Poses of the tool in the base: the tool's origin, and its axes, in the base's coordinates. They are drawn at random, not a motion.
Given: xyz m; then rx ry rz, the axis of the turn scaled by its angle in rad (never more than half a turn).
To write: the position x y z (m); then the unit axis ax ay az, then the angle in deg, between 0 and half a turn. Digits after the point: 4 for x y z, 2 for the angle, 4 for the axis.
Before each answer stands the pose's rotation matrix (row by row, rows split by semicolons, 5 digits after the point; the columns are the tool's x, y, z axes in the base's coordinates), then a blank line. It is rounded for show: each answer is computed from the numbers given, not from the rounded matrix.
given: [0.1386, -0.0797, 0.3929, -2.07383, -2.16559, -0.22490]
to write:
-0.04387 0.99902 0.00595; 0.97892 0.04179 0.19990; 0.19946 0.01460 -0.97980

[0.1386, -0.0797, 0.3929, -0.6897, -0.7202, -0.0748, 172.28]
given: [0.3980, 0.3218, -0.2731, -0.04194, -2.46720, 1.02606]
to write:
-0.89146 -0.14620 -0.42886; 0.20103 0.72063 -0.66353; 0.40606 -0.67773 -0.61302

[0.3980, 0.3218, -0.2731, -0.0157, -0.9232, 0.3839, 153.12]
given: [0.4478, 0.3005, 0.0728, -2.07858, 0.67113, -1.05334]
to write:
0.53470 -0.13078 0.83486; -0.70142 -0.61967 0.35216; 0.47128 -0.77389 -0.42307

[0.4478, 0.3005, 0.0728, -0.8572, 0.2768, -0.4344, 138.94]
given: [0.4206, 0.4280, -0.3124, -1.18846, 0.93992, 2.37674]
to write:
-0.60193 -0.54154 -0.58687; -0.00633 -0.73166 0.68164; -0.79852 0.41402 0.43698

[0.4206, 0.4280, -0.3124, -0.4216, 0.3335, 0.8432, 161.50]
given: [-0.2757, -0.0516, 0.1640, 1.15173, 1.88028, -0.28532]
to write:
-0.17595 0.80605 0.56508; 0.60213 0.54225 -0.58600; -0.77877 0.23715 -0.58076

[-0.2757, -0.0516, 0.1640, 0.5180, 0.8457, -0.1283, 127.39]
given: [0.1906, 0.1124, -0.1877, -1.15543, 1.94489, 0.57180]
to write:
-0.27620 -0.87504 0.39752; -0.52066 0.48388 0.70340; -0.80786 -0.01270 -0.58924

[0.1906, 0.1124, -0.1877, -0.4952, 0.8335, 0.2451, 133.69]
